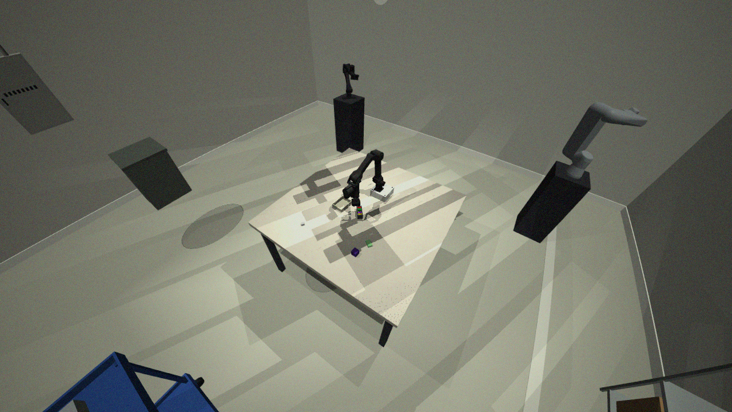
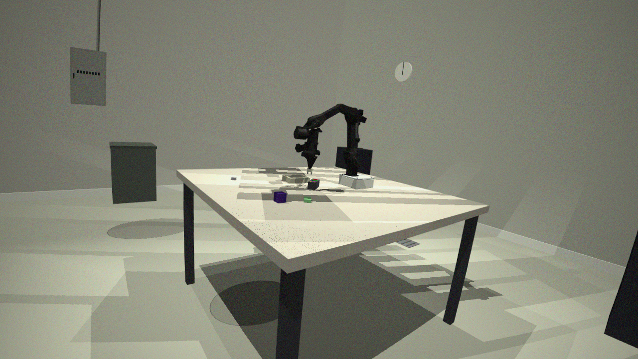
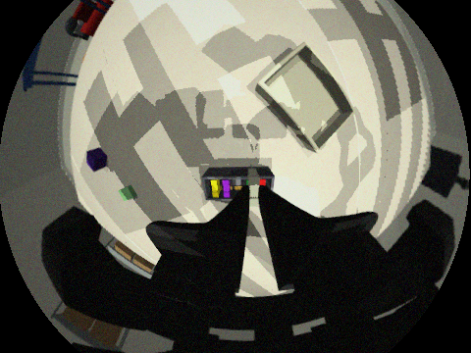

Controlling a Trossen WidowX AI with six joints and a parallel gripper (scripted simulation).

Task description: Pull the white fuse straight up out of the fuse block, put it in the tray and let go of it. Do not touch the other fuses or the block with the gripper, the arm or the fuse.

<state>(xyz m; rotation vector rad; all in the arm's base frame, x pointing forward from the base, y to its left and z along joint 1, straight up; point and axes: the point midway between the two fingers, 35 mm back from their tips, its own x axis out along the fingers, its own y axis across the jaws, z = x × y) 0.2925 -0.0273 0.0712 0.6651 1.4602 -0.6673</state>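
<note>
The shallow tray lies 1 cm behind my gripper tip, 14 cm to the right of it and 9 cm below it. Round my gripper tip: white fuse: 1 cm below; then grey piece: 33 cm ahead, 24 cm to the right, 9 cm below.
</note>
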